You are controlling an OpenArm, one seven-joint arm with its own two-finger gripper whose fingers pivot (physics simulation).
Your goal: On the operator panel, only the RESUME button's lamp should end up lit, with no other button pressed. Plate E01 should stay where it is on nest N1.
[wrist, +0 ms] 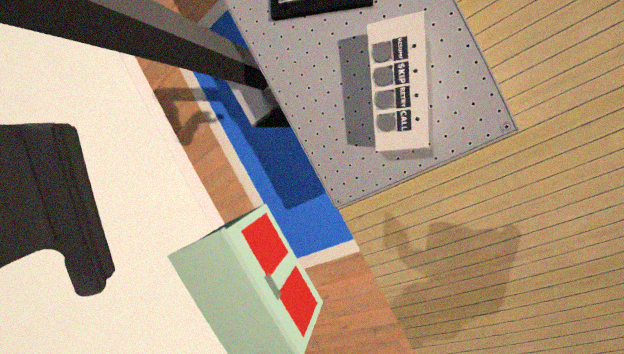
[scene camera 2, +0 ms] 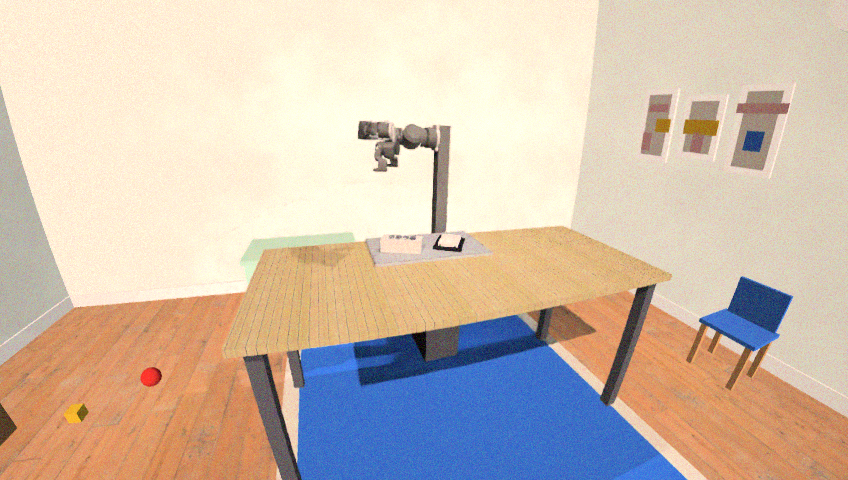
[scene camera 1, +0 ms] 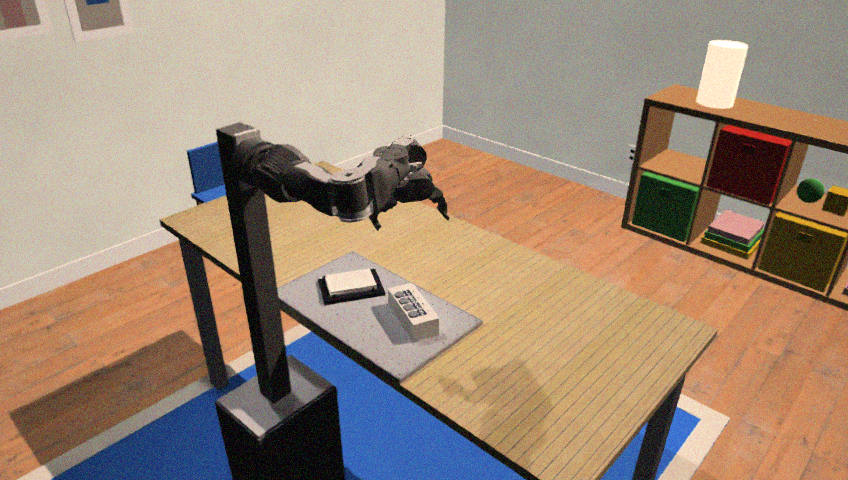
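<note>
The white operator panel [scene camera 1: 427, 328] [scene camera 2: 401, 244] [wrist: 419, 137] has four round grey buttons in a row: RESUME [wrist: 382, 52], SKIP [wrist: 383, 76], RETRY [wrist: 384, 99] and CALL [wrist: 386, 122]. The small lamp dots beside the labels all look dark. A white plate [scene camera 1: 351, 281] [scene camera 2: 449, 240], presumably E01, lies flat on the black nest [scene camera 1: 357, 297] [scene camera 2: 447, 248] [wrist: 320, 10]; no marking on either is readable. My gripper [scene camera 1: 411, 221] [scene camera 2: 386, 168] is open and empty, high above the table and away from the panel. One dark finger shows at the left of the wrist view.
Panel and nest stand on a grey perforated board [scene camera 1: 357, 333] [scene camera 2: 386, 258] [wrist: 350, 175] on the wooden table [scene camera 1: 571, 333] [scene camera 2: 333, 309] [wrist: 565, 200]. The robot's dark upright post [scene camera 1: 255, 285] [scene camera 2: 440, 190] [wrist: 200, 45] stands beside the board's edge. A pale green cabinet [wrist: 215, 285] is behind the table.
</note>
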